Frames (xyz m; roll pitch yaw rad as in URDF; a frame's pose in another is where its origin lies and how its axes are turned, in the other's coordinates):
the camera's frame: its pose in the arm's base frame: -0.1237 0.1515 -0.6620 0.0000 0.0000 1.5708
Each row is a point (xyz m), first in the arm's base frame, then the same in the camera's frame.
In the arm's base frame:
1: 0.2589 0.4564 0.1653
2: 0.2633 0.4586 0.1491
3: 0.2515 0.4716 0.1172
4: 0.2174 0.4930 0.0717
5: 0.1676 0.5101 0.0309
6: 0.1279 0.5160 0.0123
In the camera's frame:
1: 0.3049 -0.3826 0.8273
2: 0.3071 -0.3870 0.8111
3: 0.3201 -0.3752 0.7792
4: 0.3415 -0.3411 0.7337
5: 0.3586 -0.2913 0.6929
6: 0.3645 -0.2516 0.6743

